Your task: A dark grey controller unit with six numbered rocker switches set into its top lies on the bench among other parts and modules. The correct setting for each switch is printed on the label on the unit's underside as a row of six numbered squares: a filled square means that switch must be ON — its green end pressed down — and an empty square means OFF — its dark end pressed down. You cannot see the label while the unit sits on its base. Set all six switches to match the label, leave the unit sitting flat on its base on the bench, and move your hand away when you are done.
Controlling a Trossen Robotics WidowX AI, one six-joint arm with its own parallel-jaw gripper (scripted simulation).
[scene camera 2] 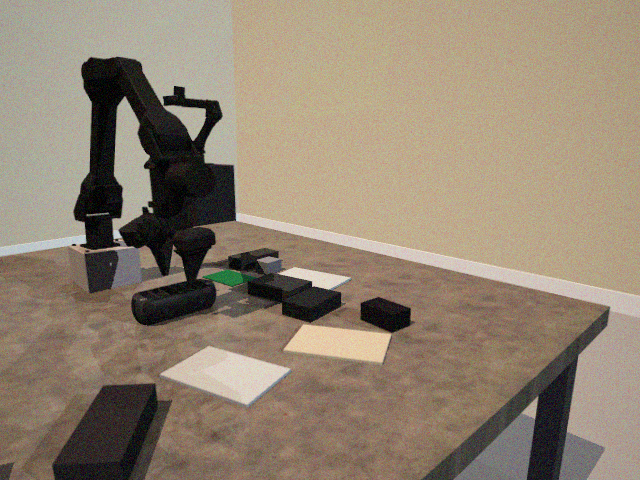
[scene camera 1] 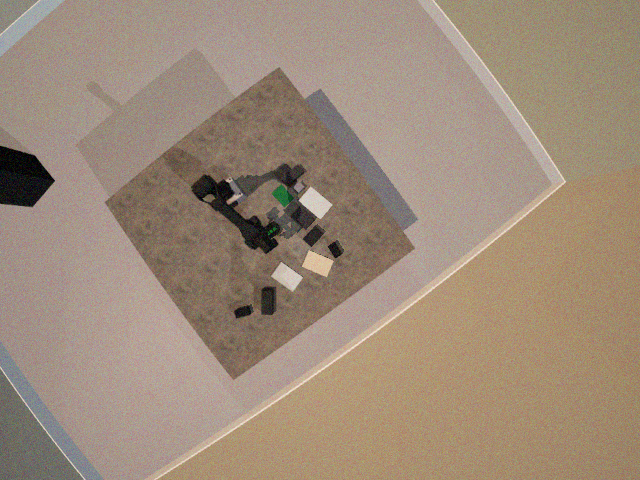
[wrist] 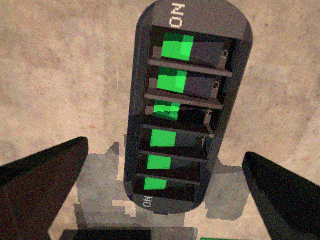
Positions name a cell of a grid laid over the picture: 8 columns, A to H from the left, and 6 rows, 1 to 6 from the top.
Labels:
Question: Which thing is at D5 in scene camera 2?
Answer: A beige plate.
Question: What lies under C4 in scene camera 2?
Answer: My gripper.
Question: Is my gripper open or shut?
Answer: Open.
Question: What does my gripper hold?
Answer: Nothing.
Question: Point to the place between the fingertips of my gripper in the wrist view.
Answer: E4

